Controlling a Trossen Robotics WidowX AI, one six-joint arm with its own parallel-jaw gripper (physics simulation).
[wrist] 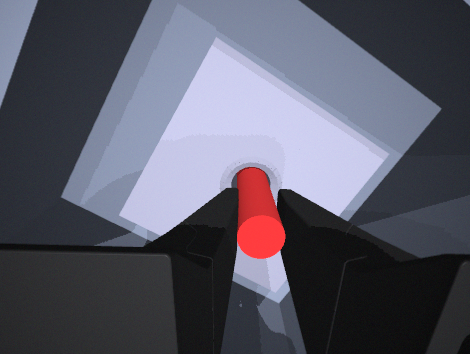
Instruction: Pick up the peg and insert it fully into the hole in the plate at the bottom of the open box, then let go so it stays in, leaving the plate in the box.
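Places are measured from the arm's base along level axes (x right, y back, z down), in metres.
Pixels of known places: gripper, fingertip midpoint: (257, 201).
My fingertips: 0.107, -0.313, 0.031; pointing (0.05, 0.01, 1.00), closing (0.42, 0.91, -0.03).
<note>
Ahead of a thing's pixels: the offset from my fingertips to its top centre, as dx, dy, dz. "pt": to the spot under its first point.
The red round peg @[-0.004, +0.003, -0.020] (257, 205) stands steeply between the two black fingers, its flat near end toward the camera. My gripper (257, 201) is shut on the peg. The peg's far end goes into the hole (234, 181) of the pale square plate @[-0.007, +0.004, +0.030] (225, 100), and its lowest part is hidden there. A long part of the peg still shows above the plate. The plate lies at the bottom of the open box @[pt +0.064, +0.062, +0.083] (390, 90). The fingertips overlap the lower part of the plate in view; their height over it is hard to tell.
The box's grey-blue inside surrounds the plate, with dark areas beyond it at upper left and upper right. The gripper's dark body hides much of the lower view. Shadows cross the plate and the surfaces at lower right.
</note>
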